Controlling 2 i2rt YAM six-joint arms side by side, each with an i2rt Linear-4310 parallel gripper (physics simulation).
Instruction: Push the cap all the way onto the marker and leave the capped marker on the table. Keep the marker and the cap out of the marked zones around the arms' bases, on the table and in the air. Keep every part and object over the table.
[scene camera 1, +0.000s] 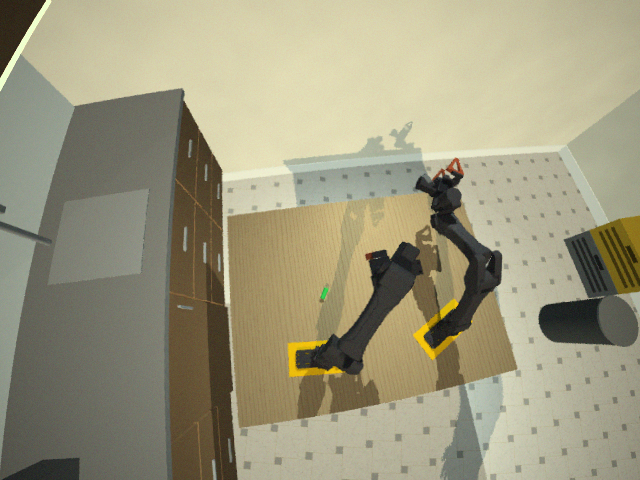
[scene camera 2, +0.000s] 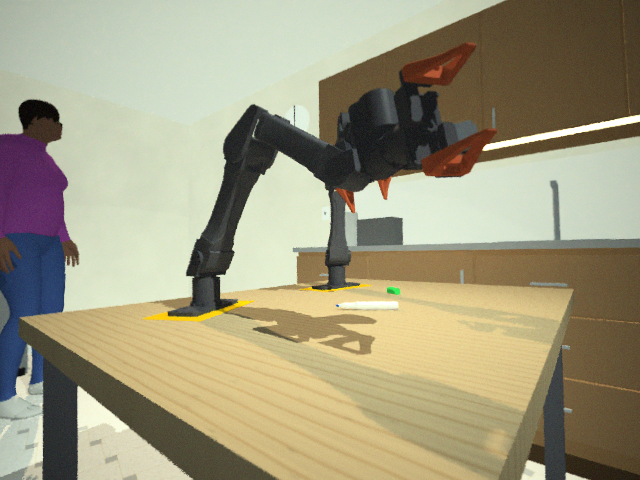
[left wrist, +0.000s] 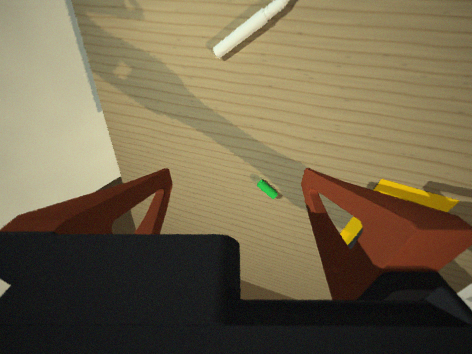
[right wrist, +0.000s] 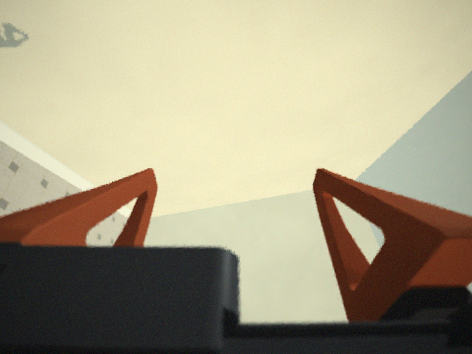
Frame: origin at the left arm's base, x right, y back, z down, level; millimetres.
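Seen in the pictures: left gripper, fingertip midpoint: (scene camera 1: 375, 271) (scene camera 2: 369, 206) (left wrist: 236, 176); right gripper, fingertip midpoint: (scene camera 1: 449, 164) (scene camera 2: 482, 85) (right wrist: 235, 177); left arm's base, origin of the base link: (scene camera 2: 337, 287); right arm's base, origin of the base link: (scene camera 1: 443, 328) (scene camera 2: 206, 309).
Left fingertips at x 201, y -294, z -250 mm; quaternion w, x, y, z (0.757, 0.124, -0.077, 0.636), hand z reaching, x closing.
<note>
Pixels of each thing's top centre, then the offset from my left fingertips to it. Level surfaces: height alone.
- small green cap, middle of its top: (left wrist: 266, 191) (scene camera 2: 393, 287) (scene camera 1: 324, 293) dx -167, dy +35, dz +231 mm
- table, its level: dz +250 mm
- white marker, middle of its top: (left wrist: 250, 24) (scene camera 2: 366, 301) dx +111, dy -67, dz +232 mm
A small green cap (scene camera 1: 324, 293) (scene camera 2: 393, 290) (left wrist: 267, 189) lies on its side on the table (scene camera 1: 268, 248) (scene camera 2: 439, 392). The white marker (scene camera 2: 369, 305) (left wrist: 245, 32) lies uncapped and apart from it, its blue tip toward the left in scene camera 2; the left arm hides it in scene camera 1. In the left wrist view the marker's tip end is cut off at the top edge. My left gripper (scene camera 2: 369, 204) (left wrist: 236, 176) is open and empty, pointing down well above the table. My right gripper (scene camera 1: 445, 167) (scene camera 2: 484, 87) (right wrist: 235, 177) is open and empty, high up, facing the wall.
Yellow zone outlines surround the left arm's base (scene camera 1: 292, 361) and the right arm's base (scene camera 1: 425, 345). Cabinets (scene camera 1: 196, 356) stand along the table's left side in scene camera 1. A dark bin (scene camera 1: 568, 322) stands on the floor at the right. A person (scene camera 2: 31, 175) stands behind the table.
</note>
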